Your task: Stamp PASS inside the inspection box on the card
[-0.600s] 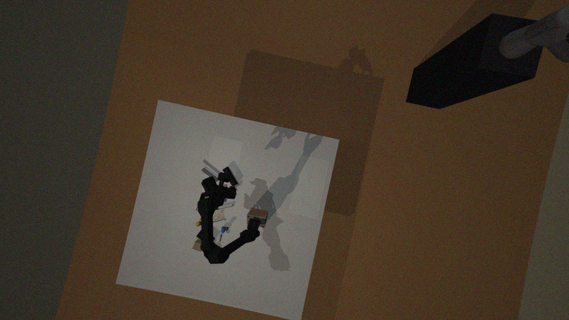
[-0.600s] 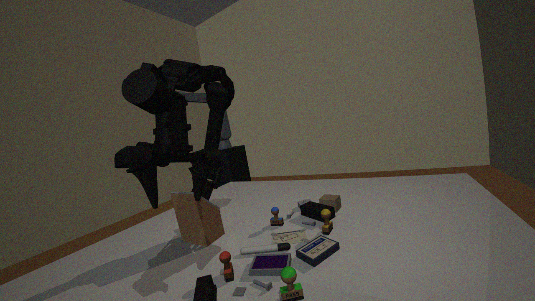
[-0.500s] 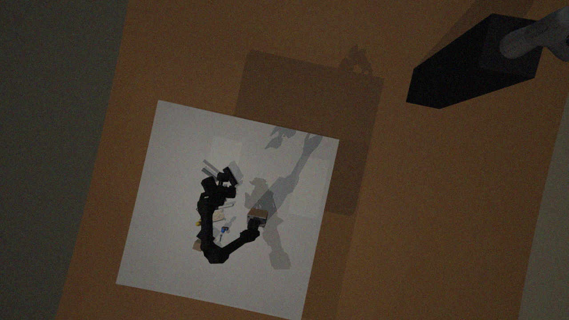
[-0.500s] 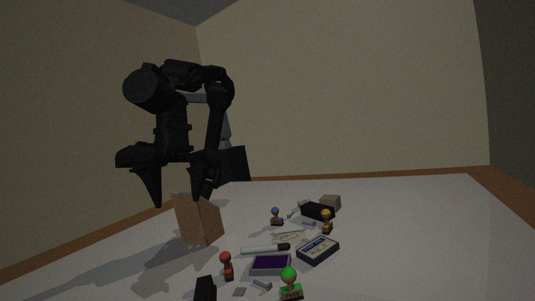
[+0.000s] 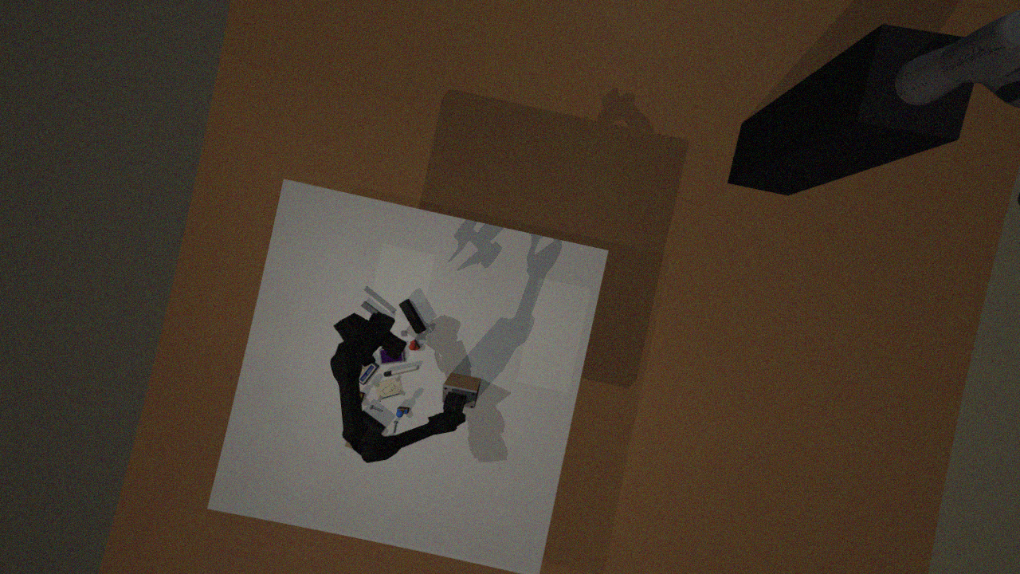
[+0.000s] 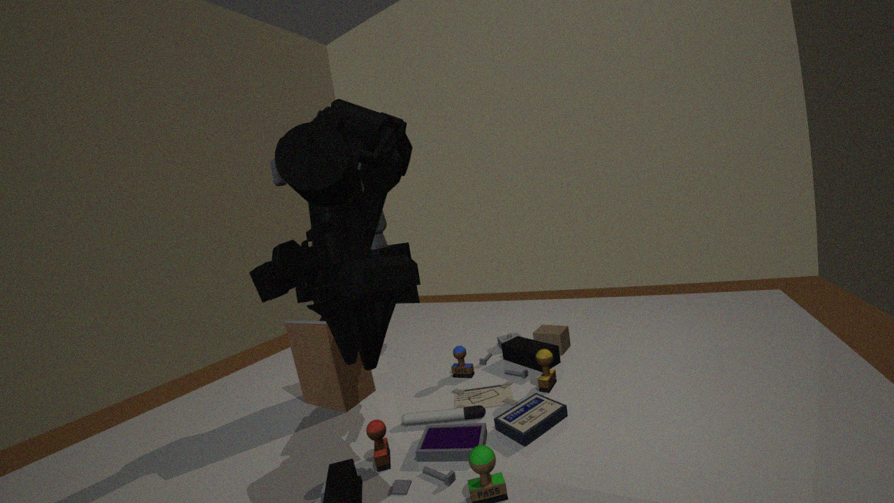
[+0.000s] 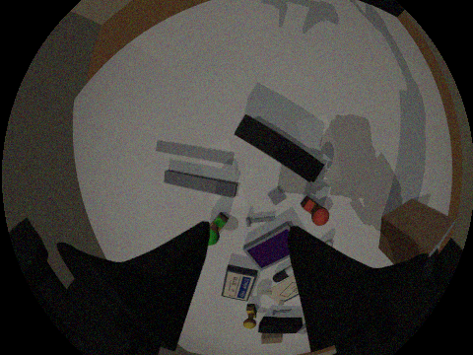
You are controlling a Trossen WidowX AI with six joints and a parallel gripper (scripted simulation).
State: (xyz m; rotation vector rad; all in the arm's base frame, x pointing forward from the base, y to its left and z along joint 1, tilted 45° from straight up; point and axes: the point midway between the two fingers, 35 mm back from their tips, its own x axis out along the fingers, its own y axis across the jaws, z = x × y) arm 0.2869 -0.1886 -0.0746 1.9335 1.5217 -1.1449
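Now: gripper tip 160 mm above the green-knobbed PASS stamp, 90 mm short of it and 60 mm to the right of it. Also, from my gripper tip: black block 170 mm below, 40 mm to the right, 40 mm behind; purple ink pad 180 mm below, 120 mm to the left; red stamp 160 mm below, 80 mm behind, 70 mm to the left.
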